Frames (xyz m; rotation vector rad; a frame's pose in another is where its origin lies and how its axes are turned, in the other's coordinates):
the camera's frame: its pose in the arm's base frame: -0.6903 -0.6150 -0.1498 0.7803 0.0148 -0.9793
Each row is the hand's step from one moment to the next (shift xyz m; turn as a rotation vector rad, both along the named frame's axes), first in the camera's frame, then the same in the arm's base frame.
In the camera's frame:
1: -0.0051 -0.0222 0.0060 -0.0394 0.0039 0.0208
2: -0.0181 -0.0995 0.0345 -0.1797 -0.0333 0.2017
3: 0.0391 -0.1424 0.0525 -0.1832 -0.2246 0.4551
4: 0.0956 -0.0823 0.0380 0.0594 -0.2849 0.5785
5: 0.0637 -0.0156 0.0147 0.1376 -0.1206 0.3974
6: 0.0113 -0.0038 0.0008 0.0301 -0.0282 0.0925
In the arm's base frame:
1: -0.0215 -0.0068 -0.0068 -0.0267 0.0178 0.0312
2: -0.0961 -0.0385 -0.0267 -0.1943 0.0015 0.1906
3: -0.1008 -0.1049 -0.0584 -0.4214 -0.2074 0.2656
4: -0.0184 -0.1190 -0.0534 -0.3657 -0.4791 0.2368
5: 0.0205 -0.0607 -0.0204 -0.1389 -0.3770 0.1732
6: 0.0035 -0.0100 -0.0055 -0.0336 -0.0864 0.0409

